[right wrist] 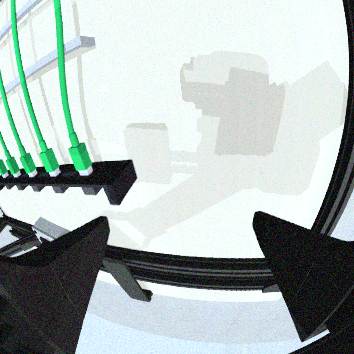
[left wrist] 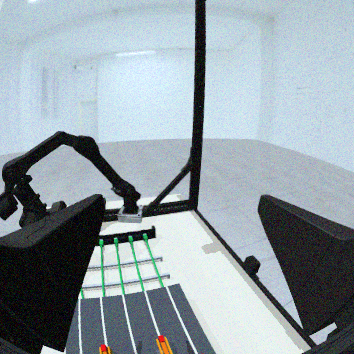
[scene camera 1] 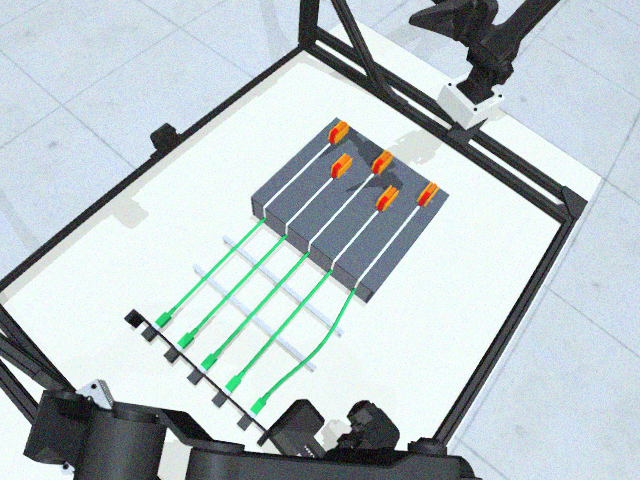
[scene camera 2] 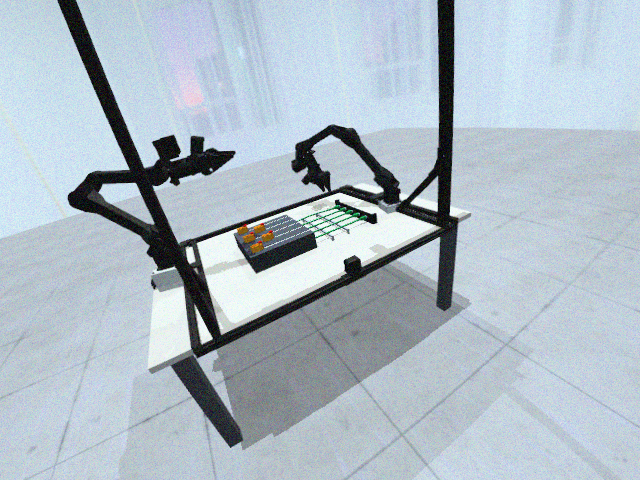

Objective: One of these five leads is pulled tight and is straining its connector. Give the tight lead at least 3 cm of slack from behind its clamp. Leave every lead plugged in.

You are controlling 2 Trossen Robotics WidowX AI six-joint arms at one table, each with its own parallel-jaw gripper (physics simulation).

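Frame: origin at the left arm's base, x ahead, y left, z up, level; millimetres.
Where they show: left gripper, fingertip midpoint: (left wrist: 184,203) (scene camera 2: 234,153); right gripper, fingertip midpoint: (right wrist: 182,222) (scene camera 2: 327,191); left arm's base at its link origin: (scene camera 1: 475,90) (scene camera 2: 167,264); right arm's base at its link origin: (left wrist: 130,209) (scene camera 2: 392,201).
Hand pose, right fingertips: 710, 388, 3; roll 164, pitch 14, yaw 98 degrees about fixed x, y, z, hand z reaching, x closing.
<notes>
Each offset is from my right fingertips to the top centre of the thing, as dx, dy, dz. "pt": to the spot under its first point. Level surfaces: height alone.
Five green leads run from plugs in a black connector bar (scene camera 1: 134,318) (scene camera 2: 372,218) (left wrist: 153,232) (right wrist: 121,182) to a dark grey block @[pt -213, -369, -14] (scene camera 1: 289,201) (scene camera 2: 284,255) (left wrist: 137,310). White lines continue over the block to orange-and-red clamps, such as the front-right clamp @[-347, -271, +17] (scene camera 1: 387,198). In scene camera 1 the rightmost lead @[pt -132, -133, -52] (scene camera 1: 325,341) bows sideways; the other four, such as the leftmost lead @[pt -37, -345, -52] (scene camera 1: 211,268), look straight. All five plugs sit at the bar. My left gripper (scene camera 2: 233,153) (left wrist: 184,203) is open and empty, high near the clamp end. My right gripper (scene camera 2: 326,189) (right wrist: 182,222) is open and empty, above the table beside the bar's end.
Two pale rails (scene camera 1: 258,321) (scene camera 1: 281,283) cross beneath the leads between bar and block. A black frame (scene camera 1: 496,335) (scene camera 2: 289,310) edges the table @[dz -79] (scene camera 1: 465,273). A small black box @[pt -92, -628, -28] (scene camera 1: 165,136) (scene camera 2: 352,264) (left wrist: 251,265) is on the frame's long side. My right arm crosses the bottom of scene camera 1.
</notes>
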